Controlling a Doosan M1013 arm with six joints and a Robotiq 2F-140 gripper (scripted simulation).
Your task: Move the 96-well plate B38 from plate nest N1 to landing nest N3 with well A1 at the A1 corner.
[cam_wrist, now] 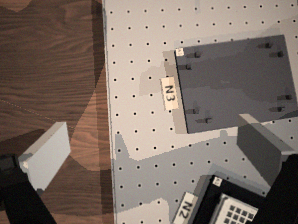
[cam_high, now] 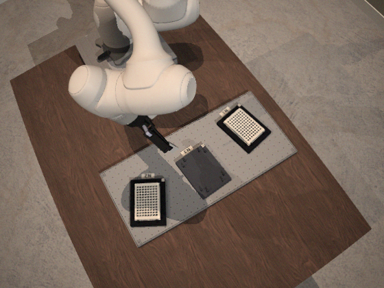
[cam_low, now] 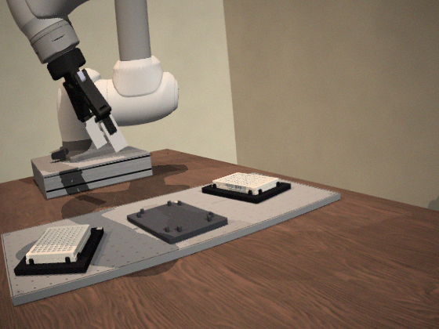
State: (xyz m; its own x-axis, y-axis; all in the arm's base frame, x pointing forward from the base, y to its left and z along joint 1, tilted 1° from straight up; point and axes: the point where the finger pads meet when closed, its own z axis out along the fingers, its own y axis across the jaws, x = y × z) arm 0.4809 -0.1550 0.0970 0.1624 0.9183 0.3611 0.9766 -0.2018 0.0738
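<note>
Right now the white 96-well plate B38 is 260 mm to the left of my hand, 130 mm below it and 120 mm ahead of it. Also, from my hand: N3 label (150 mm below, 50 mm to the left, 50 mm ahead); then N2 label (150 mm below, 110 mm to the right, 30 mm ahead); then dark grey landing nest N3 (140 mm below, 140 mm ahead, 40 mm to the left).
</note>
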